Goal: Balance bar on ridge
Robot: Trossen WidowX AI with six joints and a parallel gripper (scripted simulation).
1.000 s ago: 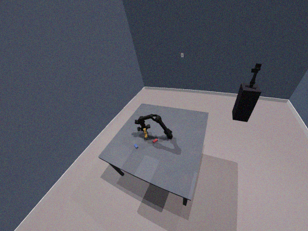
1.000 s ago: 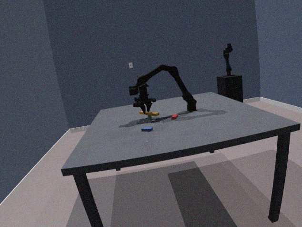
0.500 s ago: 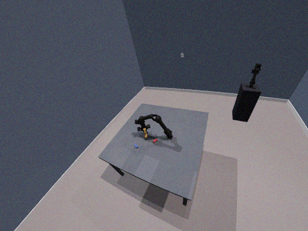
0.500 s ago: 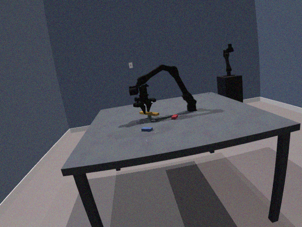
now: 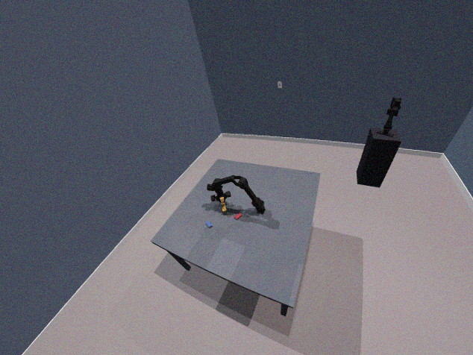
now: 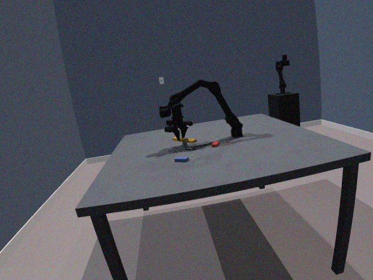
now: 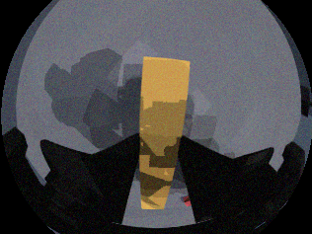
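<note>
Right now the yellow bar is 20 mm to the left of my gripper tip and 20 mm behind it. Round my gripper tip: red block: 200 mm behind, 80 mm to the left, 40 mm below; then blue block: 250 mm to the left, 40 mm below, 20 mm ahead.
</note>
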